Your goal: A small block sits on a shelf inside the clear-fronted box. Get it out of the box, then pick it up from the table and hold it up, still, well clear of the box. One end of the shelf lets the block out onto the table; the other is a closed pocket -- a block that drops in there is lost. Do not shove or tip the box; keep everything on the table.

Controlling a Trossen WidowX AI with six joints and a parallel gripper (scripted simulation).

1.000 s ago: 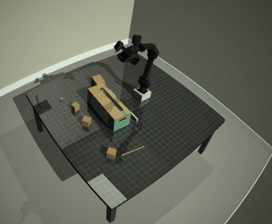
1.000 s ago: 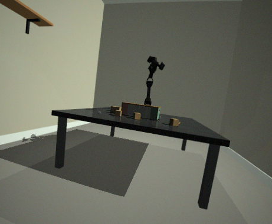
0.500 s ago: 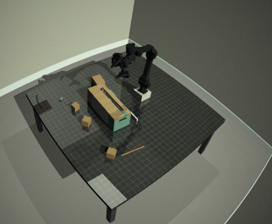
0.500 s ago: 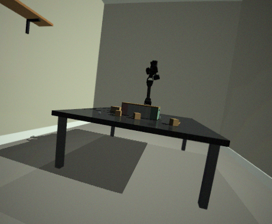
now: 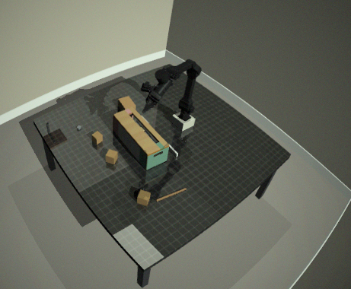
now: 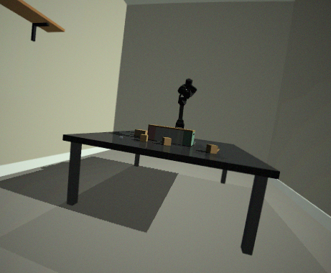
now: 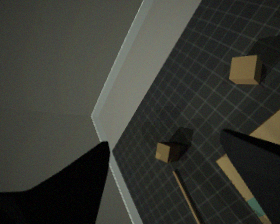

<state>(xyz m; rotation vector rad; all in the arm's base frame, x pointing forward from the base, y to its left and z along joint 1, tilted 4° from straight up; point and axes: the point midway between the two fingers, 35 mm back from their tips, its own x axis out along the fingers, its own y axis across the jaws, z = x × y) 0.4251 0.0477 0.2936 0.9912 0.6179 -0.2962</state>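
Right now the long box is 30 cm below my gripper tip, 12 cm behind it and 9 cm to the right of it. From my gripper tip the other things lie so: small grey bit (46 cm to the right, 35 cm below, 11 cm ahead); then thin stick (36 cm below, 29 cm to the left, 4 cm ahead); then tan block (27 cm below, 11 cm to the right, 11 cm behind).
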